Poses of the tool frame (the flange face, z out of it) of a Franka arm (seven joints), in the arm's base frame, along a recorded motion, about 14 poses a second.
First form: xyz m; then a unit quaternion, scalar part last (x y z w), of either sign.
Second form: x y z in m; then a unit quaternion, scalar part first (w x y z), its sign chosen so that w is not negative. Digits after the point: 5 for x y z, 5 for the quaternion.
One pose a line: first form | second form
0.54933, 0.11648, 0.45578, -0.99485, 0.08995, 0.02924, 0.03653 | 0.54933, 0.11648, 0.45578, 0.03653, -0.99485, 0.08995, 0.02924
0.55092, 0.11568, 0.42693, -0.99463, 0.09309, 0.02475, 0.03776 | 0.55092, 0.11568, 0.42693, 0.03776, -0.99463, 0.09309, 0.02475
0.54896, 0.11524, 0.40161, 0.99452, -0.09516, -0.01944, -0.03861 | 0.54896, 0.11524, 0.40161, 0.03861, -0.99452, 0.09516, 0.01944
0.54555, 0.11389, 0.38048, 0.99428, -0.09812, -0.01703, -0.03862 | 0.54555, 0.11389, 0.38048, 0.03862, -0.99428, 0.09812, 0.01703
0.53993, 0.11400, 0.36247, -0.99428, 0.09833, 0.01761, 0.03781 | 0.53993, 0.11400, 0.36247, 0.03781, -0.99428, 0.09833, 0.01761
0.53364, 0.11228, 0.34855, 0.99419, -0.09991, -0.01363, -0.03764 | 0.53364, 0.11228, 0.34855, 0.03764, -0.99419, 0.09991, 0.01363
